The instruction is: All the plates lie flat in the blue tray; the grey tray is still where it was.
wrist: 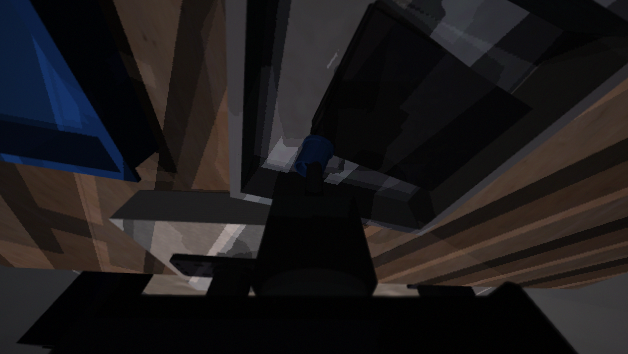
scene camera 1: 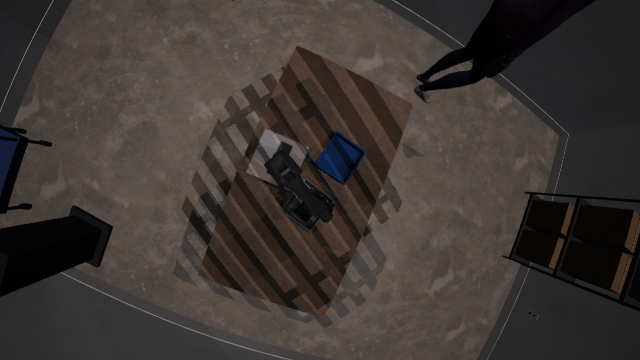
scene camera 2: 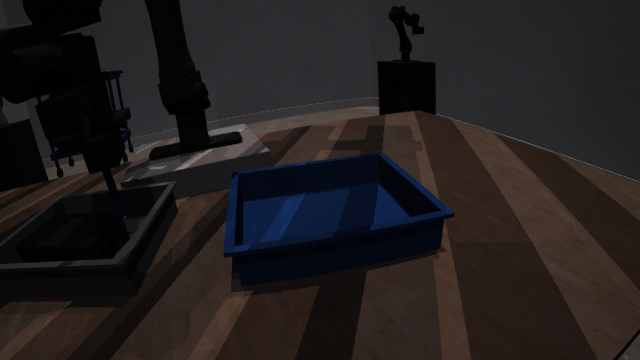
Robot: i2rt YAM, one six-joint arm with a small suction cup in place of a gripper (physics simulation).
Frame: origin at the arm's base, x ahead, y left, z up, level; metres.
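Seen in the pictures: hand, its tool point: [wrist: 314, 149] [scene camera 2: 122, 214]; arm's base, origin of its link: [wrist: 237, 266] [scene camera 2: 195, 147].
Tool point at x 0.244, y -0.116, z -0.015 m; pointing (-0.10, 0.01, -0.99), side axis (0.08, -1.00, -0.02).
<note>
Offsets run from my tool point to a thing's top centre. Level surfaces: height alone.
The dark, nearly black plates {dx +0.032, dy -0.077, dz +0.008 m} [scene camera 2: 55, 240] [wrist: 415, 100] lie stacked and roughly flat in the grey tray {dx +0.023, dy -0.056, dz +0.013 m} [scene camera 1: 298, 222] [scene camera 2: 65, 268] [wrist: 236, 100]; how many there are cannot be told. My suction gripper [scene camera 2: 117, 206] [wrist: 315, 142] is down inside that tray. Its blue cup touches the near corner of the top plate and looks slightly tilted, holding that plate by suction. No clear gap shows under the plate. The blue tray {dx +0.078, dy +0.287, dz +0.013 m} [scene camera 1: 336, 159] [scene camera 2: 310, 215] [wrist: 30, 75] stands beside the grey tray, and no plate shows in it. The arm hides part of the grey tray in scene camera 1.
The arm stands on a pale base block [scene camera 1: 265, 145] [scene camera 2: 220, 170] [wrist: 200, 237] behind the trays. The striped wooden table {dz -0.037 m} [scene camera 1: 380, 95] bears everything. A person [scene camera 1: 452, 80] stands beyond one table corner. A shelf rack and a dark pedestal stand away from the table.
</note>
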